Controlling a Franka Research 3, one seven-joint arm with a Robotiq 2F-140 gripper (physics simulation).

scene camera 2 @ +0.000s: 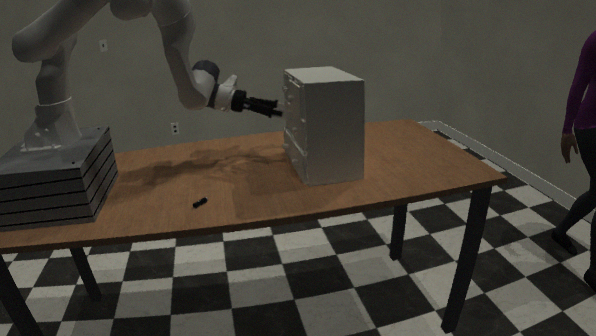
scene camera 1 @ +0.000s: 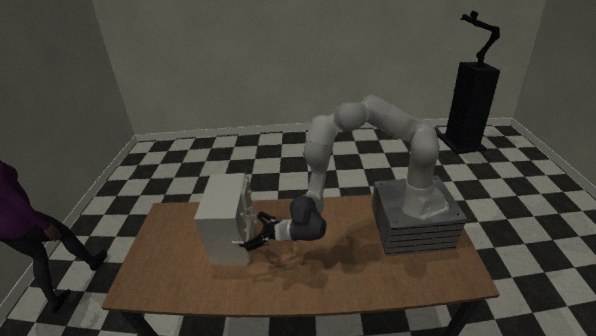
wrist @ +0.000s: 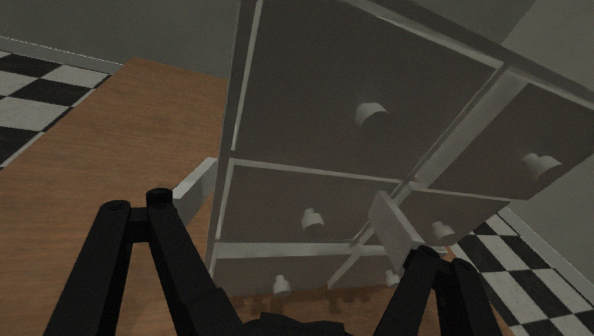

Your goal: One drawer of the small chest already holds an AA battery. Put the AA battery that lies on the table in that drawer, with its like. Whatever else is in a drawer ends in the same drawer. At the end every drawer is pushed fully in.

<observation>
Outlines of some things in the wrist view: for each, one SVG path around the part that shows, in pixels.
The gripper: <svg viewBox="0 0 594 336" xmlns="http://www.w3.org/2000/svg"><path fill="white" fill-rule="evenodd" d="M378 191L369 210L368 217L396 272L404 275L373 336L417 336L431 288L435 290L441 336L503 336L475 267L468 261L460 258L454 258L452 262L441 259L434 249L424 245L423 239L386 191ZM353 335L344 331L343 323L325 320L301 323L282 314L262 311L260 319L242 324L223 288L215 286L186 230L190 221L215 188L218 159L207 157L172 190L168 188L149 190L146 193L146 207L131 208L130 202L125 200L109 201L100 207L43 333L43 336L115 336L133 243L148 242L177 336Z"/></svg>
A drawer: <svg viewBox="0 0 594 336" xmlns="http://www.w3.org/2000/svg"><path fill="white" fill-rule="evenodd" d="M594 110L504 72L417 172L416 177L426 189L527 201L594 154Z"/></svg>
</observation>
